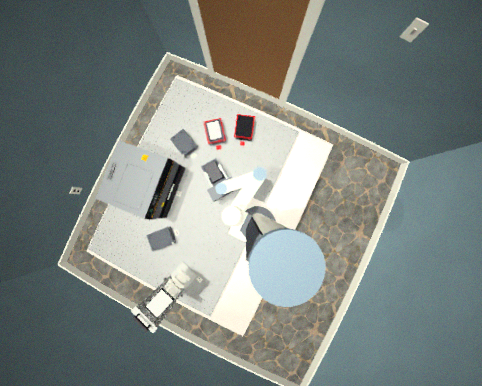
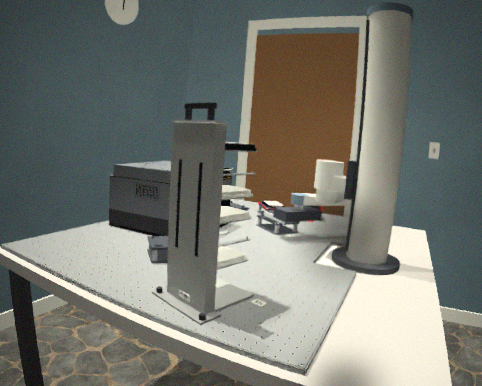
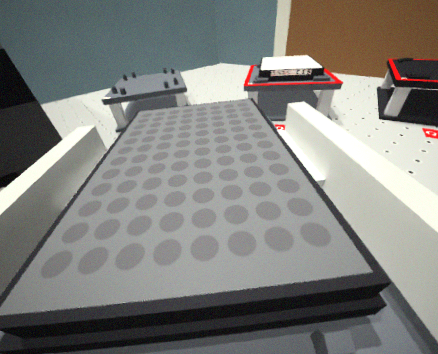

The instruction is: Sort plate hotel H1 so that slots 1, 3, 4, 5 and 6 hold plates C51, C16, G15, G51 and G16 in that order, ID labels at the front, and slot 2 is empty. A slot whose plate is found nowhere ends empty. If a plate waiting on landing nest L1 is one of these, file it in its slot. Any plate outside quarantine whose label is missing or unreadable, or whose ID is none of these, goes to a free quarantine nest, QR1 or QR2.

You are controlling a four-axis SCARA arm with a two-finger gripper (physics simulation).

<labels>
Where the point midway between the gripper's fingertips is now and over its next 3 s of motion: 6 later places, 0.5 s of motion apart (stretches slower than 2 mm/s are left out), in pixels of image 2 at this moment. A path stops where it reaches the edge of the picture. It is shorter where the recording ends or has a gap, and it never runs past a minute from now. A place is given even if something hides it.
The gripper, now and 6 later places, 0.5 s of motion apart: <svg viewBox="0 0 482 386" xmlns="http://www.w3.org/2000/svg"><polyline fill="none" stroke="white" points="275,212 276,202 277,187 275,185 273,185 274,185 276,186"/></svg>
</labels>
